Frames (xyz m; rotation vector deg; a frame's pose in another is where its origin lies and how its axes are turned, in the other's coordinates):
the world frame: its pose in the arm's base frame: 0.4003 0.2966 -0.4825 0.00 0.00 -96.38
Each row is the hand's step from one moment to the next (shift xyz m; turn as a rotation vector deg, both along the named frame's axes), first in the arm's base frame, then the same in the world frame.
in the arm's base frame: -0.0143 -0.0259 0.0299 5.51 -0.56 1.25
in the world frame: 0.0273 -0.0113 0.0299 -0.06 5.54 1.25
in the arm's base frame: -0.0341 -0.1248 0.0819 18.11 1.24 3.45
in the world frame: 0.1278 -0.0200 0.0819 -3.24 17.86 3.45
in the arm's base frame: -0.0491 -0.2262 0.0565 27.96 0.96 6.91
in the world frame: 0.2303 -0.0237 0.0565 -4.06 27.68 6.91
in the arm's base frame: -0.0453 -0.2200 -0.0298 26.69 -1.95 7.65
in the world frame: 0.2237 -0.0206 -0.0298 -1.03 26.74 7.65
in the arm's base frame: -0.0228 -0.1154 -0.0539 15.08 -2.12 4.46
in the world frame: 0.1172 -0.0098 -0.0539 0.43 15.22 4.46
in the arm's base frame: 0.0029 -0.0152 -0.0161 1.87 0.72 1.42
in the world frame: 0.0148 0.0046 -0.0161 -0.92 1.78 1.42
